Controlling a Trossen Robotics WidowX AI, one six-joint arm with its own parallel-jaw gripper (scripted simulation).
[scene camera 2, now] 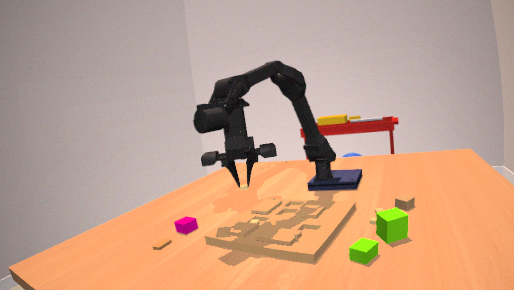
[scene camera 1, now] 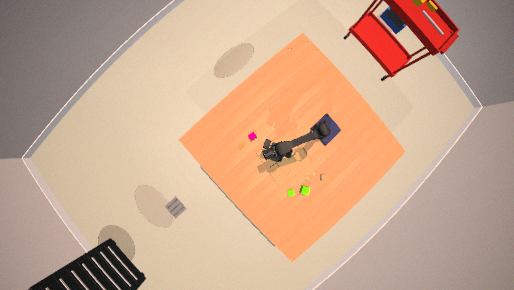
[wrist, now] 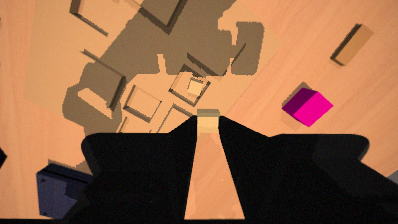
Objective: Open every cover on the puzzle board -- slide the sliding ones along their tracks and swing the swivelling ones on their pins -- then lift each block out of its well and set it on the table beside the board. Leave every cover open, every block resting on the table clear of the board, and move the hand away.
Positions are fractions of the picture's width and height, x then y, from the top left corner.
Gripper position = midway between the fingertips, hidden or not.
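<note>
Scene camera 2 shows my gripper (scene camera 2: 0.48,0.65) and a tan puzzle board (scene camera 2: 0.62,0.81). The board (scene camera 1: 0.56,0.59) is also visible in scene camera 1. The wrist view contains both my gripper (wrist: 0.52,0.54) and the board (wrist: 0.40,0.31).
</note>
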